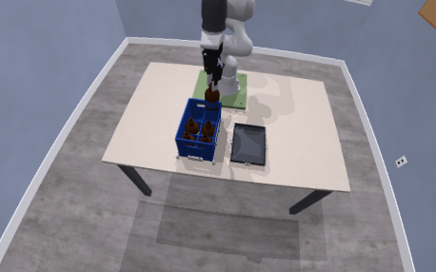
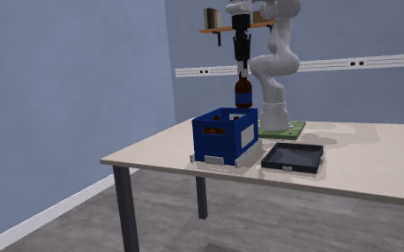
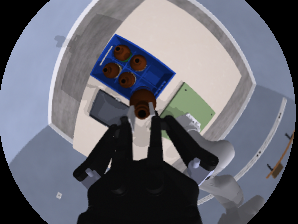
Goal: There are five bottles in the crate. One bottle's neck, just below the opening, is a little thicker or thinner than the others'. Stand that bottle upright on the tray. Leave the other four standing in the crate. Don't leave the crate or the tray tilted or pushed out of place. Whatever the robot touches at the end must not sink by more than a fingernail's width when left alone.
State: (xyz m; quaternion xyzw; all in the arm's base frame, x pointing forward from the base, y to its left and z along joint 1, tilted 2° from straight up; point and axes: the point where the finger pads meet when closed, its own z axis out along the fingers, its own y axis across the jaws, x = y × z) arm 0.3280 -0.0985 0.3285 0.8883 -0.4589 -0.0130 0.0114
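The bottle lies 90 mm below my hand. Round my hand: blue crate (80 mm ahead, 60 mm to the right, 270 mm below); dark tray (120 mm ahead, 210 mm to the left, 340 mm below).
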